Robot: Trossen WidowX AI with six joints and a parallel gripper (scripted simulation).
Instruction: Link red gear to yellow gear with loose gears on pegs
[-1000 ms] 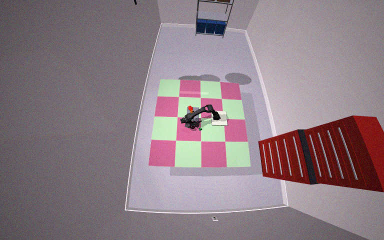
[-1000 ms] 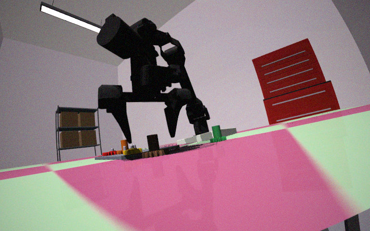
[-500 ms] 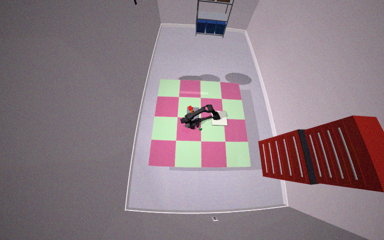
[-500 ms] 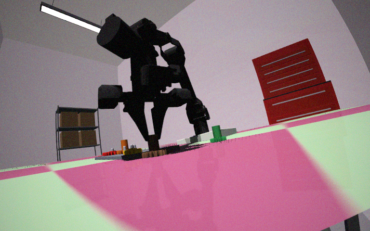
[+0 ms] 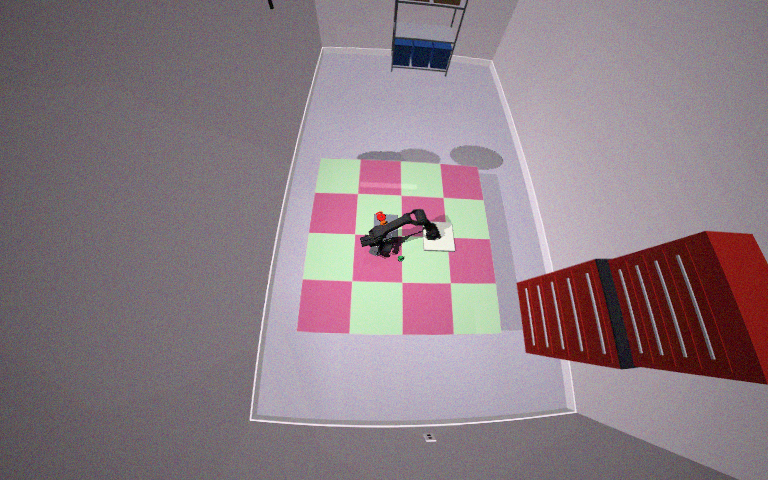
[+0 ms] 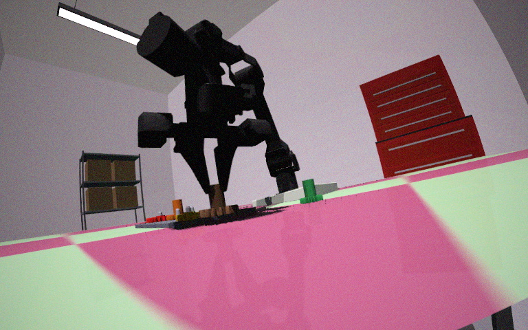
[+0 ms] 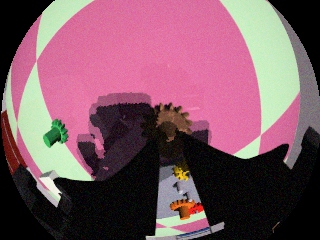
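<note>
Now: the orange gear 20 mm behind my gripper tip, 190 mm to the right of it and 20 mm below it. Round my gripper tip: green gear: 160 mm behind, 40 mm to the left, 20 mm below; brown gear: 10 mm below; yellow gear: 10 mm ahead, 70 mm to the right, 20 mm below.
</note>
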